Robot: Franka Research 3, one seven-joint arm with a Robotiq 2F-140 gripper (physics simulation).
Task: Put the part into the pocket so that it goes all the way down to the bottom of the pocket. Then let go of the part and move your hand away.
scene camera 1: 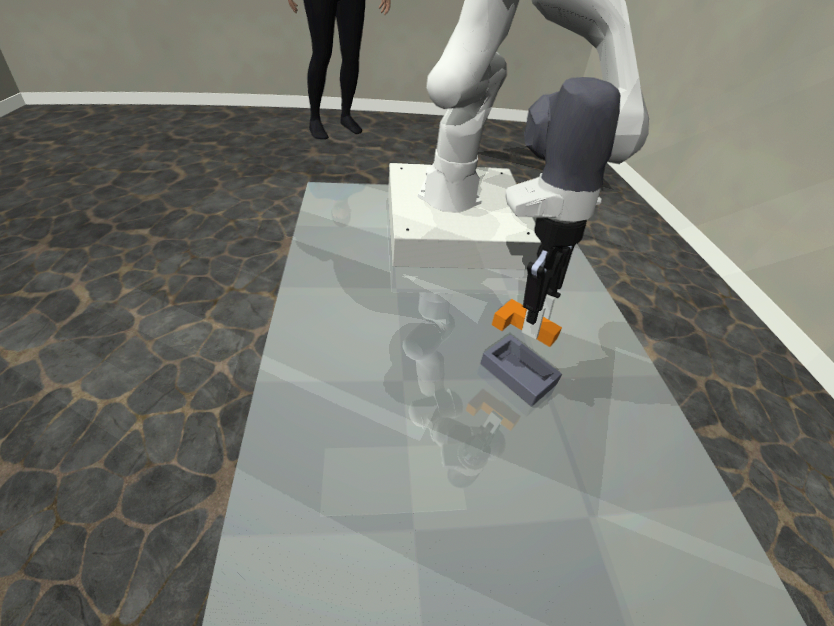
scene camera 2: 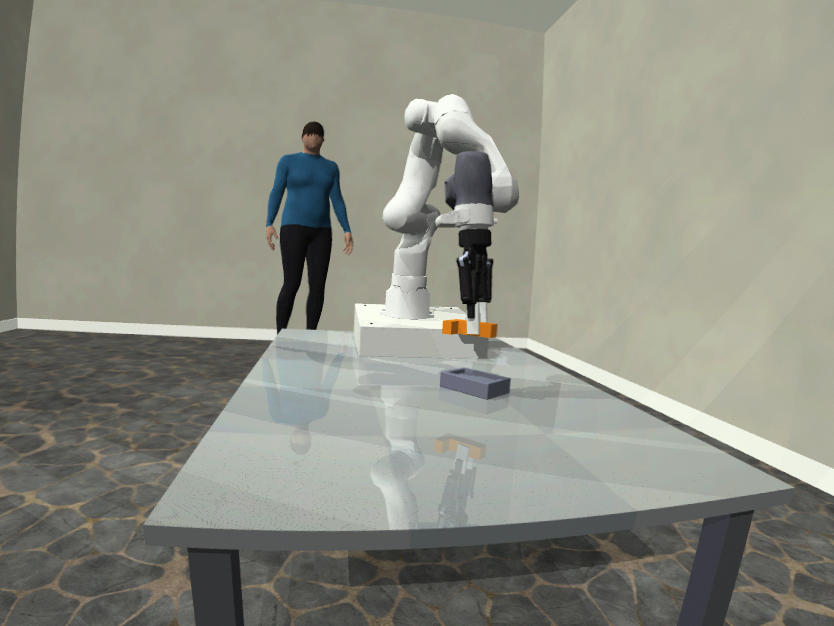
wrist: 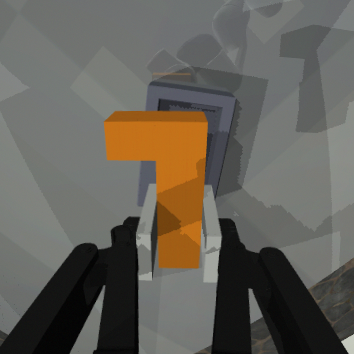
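Note:
The orange L-shaped part (scene camera 1: 550, 332) (scene camera 2: 489, 330) (wrist: 180, 145) is held level above the table, gripped across its long arm. My gripper (scene camera 1: 532, 326) (scene camera 2: 474, 326) (wrist: 179, 202) is shut on it, with a light pad on each side. The grey-blue block with the pocket (scene camera 1: 501, 374) (scene camera 2: 464, 385) (wrist: 226, 107) lies on the table, lower than the part. In the wrist view the part covers much of the block and its pocket, and the short arm sticks out past the block's left side. The block looks slightly turned relative to the part. The part and the block are apart.
The glass-like table (scene camera 1: 323, 572) (scene camera 2: 269, 498) carries the block and shows reflections of the arm and part. The white robot base (scene camera 1: 458, 252) (scene camera 2: 404, 340) stands at the table's far end. A person (scene camera 1: 334, 60) (scene camera 2: 308, 195) stands behind the table, to the left of the base.

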